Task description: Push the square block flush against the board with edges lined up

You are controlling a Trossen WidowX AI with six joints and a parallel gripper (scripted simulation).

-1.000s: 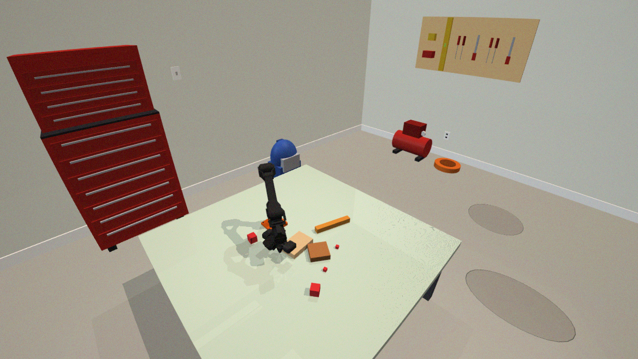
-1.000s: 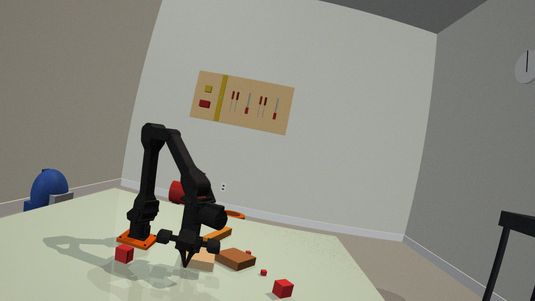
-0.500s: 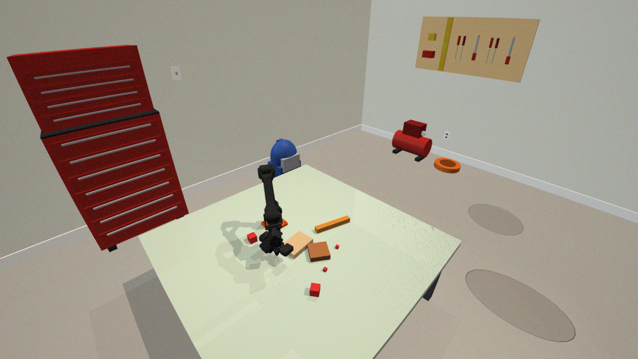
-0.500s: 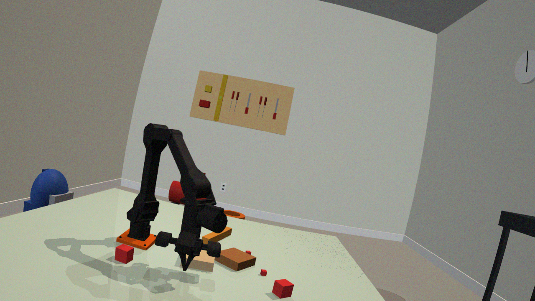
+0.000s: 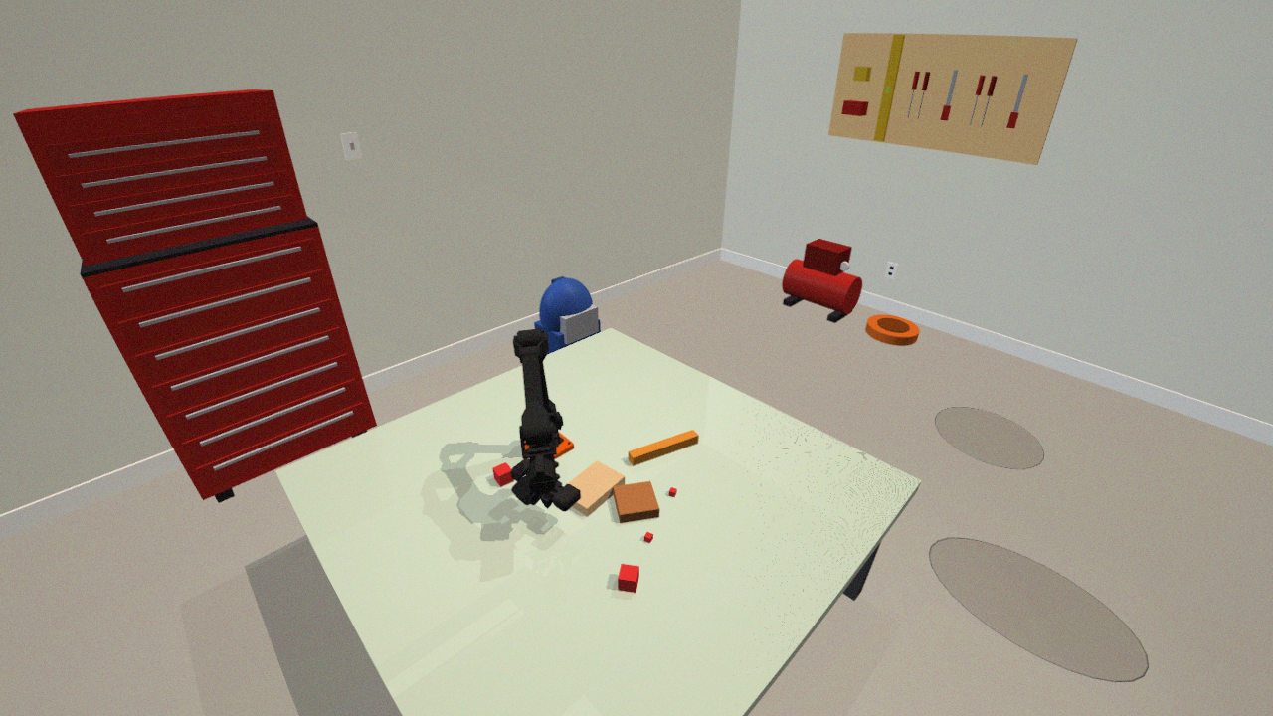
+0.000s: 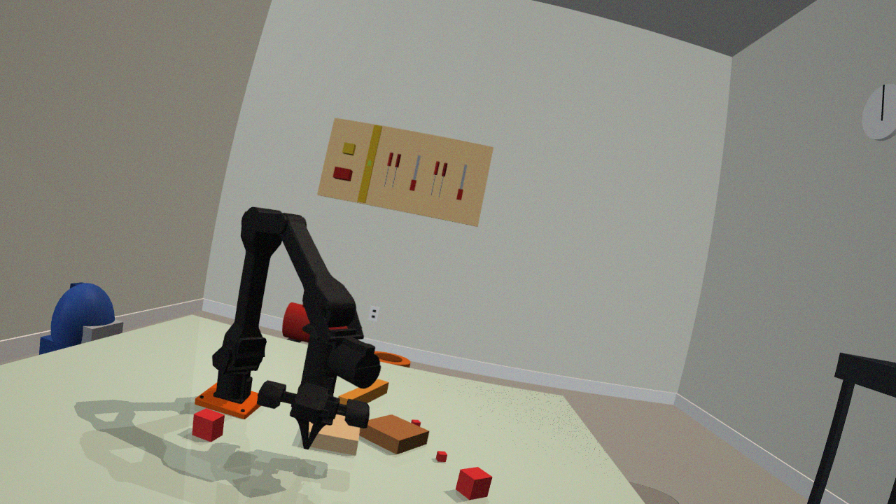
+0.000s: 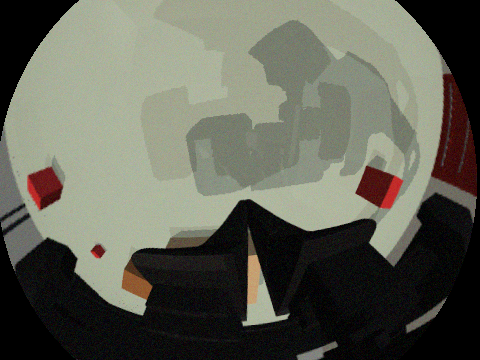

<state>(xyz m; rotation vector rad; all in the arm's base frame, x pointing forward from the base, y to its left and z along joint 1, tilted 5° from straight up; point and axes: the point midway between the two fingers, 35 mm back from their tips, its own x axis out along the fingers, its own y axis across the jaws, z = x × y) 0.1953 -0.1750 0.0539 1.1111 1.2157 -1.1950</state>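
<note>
Right now the tan block is 3 cm ahead of my gripper tip and 13 cm to the left of it. Round my gripper tip: long orange board (8 cm ahead, 38 cm to the left); then brown square block (15 cm ahead, 16 cm to the left).
</note>
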